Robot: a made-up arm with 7 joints.
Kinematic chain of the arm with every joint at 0, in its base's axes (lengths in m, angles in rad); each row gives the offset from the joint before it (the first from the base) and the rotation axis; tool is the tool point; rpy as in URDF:
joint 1: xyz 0 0 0.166 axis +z
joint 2: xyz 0 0 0 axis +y
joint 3: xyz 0 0 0.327 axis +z
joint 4: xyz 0.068 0 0 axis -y
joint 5: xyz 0.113 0 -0.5 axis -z
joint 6: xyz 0 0 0 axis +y
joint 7: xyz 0.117 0 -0.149 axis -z
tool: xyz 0 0 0 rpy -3.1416 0 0
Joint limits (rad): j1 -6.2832..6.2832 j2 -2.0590..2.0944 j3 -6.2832..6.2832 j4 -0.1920..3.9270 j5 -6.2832..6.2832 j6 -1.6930..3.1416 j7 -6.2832..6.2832
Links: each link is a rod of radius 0.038 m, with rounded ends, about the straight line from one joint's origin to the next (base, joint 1, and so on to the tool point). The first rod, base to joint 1, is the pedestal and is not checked.
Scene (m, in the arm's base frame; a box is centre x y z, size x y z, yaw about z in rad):
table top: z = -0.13
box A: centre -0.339 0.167 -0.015 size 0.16 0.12 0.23 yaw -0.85
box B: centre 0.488 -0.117 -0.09 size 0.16 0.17 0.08 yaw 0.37
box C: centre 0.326 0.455 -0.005 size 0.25 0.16 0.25 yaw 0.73
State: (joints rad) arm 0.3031 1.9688 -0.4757 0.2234 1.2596 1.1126 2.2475
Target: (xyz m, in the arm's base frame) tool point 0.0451 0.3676 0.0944
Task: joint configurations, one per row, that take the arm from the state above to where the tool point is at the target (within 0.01 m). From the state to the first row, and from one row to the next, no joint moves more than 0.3 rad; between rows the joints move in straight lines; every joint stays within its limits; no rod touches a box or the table.
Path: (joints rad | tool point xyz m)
1: 0.2192 2.0107 -0.6121 0.0849 1.4873 1.1865 2.1199 | -0.3764 -0.1399 0.0864
2: 0.1352 2.0525 -0.7484 -0.0535 1.7150 1.2604 1.9922 | -0.3775 -0.0842 0.1537
3: 0.0513 2.0944 -0.8848 -0.1920 1.9428 1.3342 1.8646 | -0.3663 -0.0246 0.2092
4: -0.1837 2.0439 -0.6827 -0.1920 1.8392 1.2461 1.9376 | -0.3542 0.0933 0.2120
5: -0.4187 1.9935 -0.4805 -0.1920 1.7355 1.1579 2.0105 | -0.3112 0.1908 0.2198
6: -0.6538 1.9430 -0.2783 -0.1920 1.6319 1.0697 2.0834 | -0.2509 0.2634 0.2279
7: -0.8888 1.8925 -0.0761 -0.1920 1.5283 0.9815 2.1564 | -0.1837 0.3136 0.2319
8: -0.9313 1.9164 0.0588 -0.0686 1.4584 1.2384 2.1867 | -0.1258 0.3521 0.1695
9: -0.9739 1.9404 0.1937 0.0547 1.3885 1.4953 2.2171 | -0.0454 0.3718 0.1236
10: -1.0165 1.9643 0.3286 0.1781 1.3186 1.7522 2.2475 | 0.0451 0.3676 0.0944

